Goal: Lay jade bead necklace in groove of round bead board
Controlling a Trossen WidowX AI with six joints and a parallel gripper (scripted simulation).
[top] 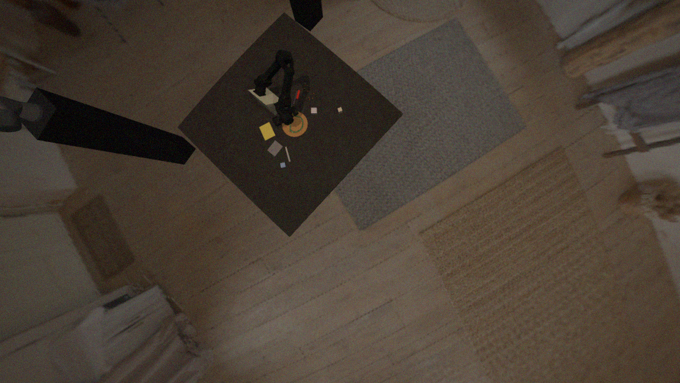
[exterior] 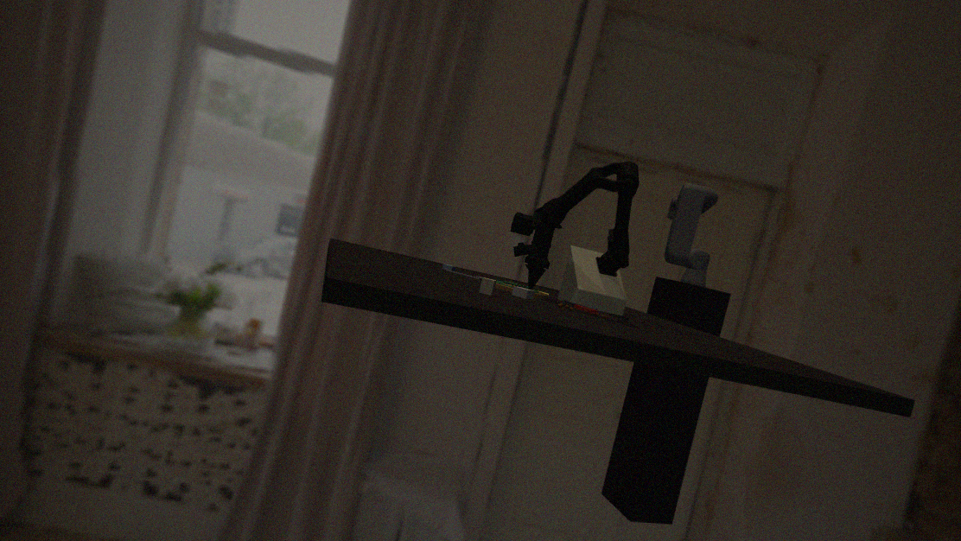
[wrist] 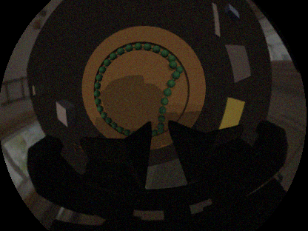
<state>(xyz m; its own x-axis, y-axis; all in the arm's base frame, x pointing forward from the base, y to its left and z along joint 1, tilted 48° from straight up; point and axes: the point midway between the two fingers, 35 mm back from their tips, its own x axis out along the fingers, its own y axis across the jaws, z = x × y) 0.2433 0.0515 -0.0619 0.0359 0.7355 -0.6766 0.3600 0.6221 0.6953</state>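
Right now my gripper tip is 50 mm short of the round bead board, 10 mm to the right of it and 10 mm above it. Round my gripper tip: yellow square (170 mm to the right, 90 mm behind, 20 mm below); grey-white block (180 mm to the left, 100 mm ahead); red item (190 mm to the left, 80 mm behind, 10 mm below).
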